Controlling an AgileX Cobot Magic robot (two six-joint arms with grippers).
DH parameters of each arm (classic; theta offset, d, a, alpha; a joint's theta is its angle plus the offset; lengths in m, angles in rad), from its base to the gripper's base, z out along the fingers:
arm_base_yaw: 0 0.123 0 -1.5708
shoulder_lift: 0.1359 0 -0.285 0
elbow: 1.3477 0 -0.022 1.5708
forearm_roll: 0 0.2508 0 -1.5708
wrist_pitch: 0 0 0.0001 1.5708
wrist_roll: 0 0.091 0 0
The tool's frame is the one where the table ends.
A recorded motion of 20 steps. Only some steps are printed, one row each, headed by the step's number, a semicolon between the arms.
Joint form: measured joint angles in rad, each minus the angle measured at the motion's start. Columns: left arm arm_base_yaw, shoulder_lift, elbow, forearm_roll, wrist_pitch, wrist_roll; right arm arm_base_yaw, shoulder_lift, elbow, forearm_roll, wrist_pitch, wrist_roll.
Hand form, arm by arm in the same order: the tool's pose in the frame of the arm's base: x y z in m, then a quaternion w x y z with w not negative. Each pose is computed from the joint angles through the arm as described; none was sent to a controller.
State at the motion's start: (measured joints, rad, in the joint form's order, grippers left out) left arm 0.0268 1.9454 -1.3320 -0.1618 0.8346 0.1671; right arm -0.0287 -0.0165 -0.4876 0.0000 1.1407 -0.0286
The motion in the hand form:
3: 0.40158 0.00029 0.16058 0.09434 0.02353 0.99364 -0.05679; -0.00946 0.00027 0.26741 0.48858 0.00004 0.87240 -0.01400
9: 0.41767 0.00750 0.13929 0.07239 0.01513 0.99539 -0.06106; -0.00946 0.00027 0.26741 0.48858 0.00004 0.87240 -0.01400
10: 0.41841 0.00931 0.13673 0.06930 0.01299 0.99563 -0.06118; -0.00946 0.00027 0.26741 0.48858 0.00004 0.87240 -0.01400
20: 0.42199 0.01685 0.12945 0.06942 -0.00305 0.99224 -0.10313; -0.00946 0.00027 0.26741 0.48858 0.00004 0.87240 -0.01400
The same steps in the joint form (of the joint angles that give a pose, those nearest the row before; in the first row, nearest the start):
3: 0.0017 0.0801 -0.0652 -0.0016 0.0179 0.0055; 0.0000 0.0000 0.0000 0.0000 0.0000 0.0000
9: 0.0195 0.1777 -0.1444 -0.0079 0.0459 0.0093; 0.0000 0.0000 0.0000 0.0000 0.0000 0.0000
10: 0.0238 0.1861 -0.1486 -0.0078 0.0481 0.0093; 0.0000 0.0000 0.0000 0.0000 0.0000 0.0000
20: 0.0596 0.2145 -0.1623 -0.1194 0.0541 0.0798; 0.0000 0.0000 0.0000 0.0000 0.0000 0.0000

